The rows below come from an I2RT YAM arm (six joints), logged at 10 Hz.
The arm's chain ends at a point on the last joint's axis. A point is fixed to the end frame.
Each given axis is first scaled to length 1.
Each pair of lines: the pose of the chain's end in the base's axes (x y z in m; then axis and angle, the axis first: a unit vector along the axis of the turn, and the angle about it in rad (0 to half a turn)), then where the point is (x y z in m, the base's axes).
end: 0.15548 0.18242 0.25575 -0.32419 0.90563 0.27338 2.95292
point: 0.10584 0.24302 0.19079
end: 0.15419 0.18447 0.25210 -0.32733 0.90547 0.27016 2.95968
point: 0.10398 0.24417 0.18674
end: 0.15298 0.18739 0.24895 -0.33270 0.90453 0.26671 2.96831
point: 0.10190 0.24586 0.18316
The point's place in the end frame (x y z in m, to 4 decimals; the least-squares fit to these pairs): 0.0287 0.0425 0.0879
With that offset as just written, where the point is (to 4 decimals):
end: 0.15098 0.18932 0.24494 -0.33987 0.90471 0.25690 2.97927
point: 0.0991 0.2456 0.1778
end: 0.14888 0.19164 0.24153 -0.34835 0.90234 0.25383 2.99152
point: 0.0956 0.2462 0.1741
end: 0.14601 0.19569 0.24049 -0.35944 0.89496 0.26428 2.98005
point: 0.0921 0.2506 0.1739
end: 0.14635 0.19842 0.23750 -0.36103 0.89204 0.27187 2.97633
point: 0.0921 0.2542 0.1718
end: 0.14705 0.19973 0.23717 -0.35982 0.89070 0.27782 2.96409
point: 0.0935 0.2567 0.1721
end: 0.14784 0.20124 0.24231 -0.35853 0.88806 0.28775 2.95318
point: 0.0945 0.2598 0.1784
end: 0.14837 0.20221 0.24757 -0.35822 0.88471 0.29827 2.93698
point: 0.0955 0.2625 0.1849
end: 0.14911 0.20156 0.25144 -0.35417 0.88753 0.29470 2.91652
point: 0.0984 0.2627 0.1878
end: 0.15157 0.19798 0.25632 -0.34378 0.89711 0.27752 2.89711
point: 0.1043 0.2591 0.1901
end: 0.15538 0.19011 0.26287 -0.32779 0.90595 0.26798 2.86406
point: 0.1126 0.2528 0.1951
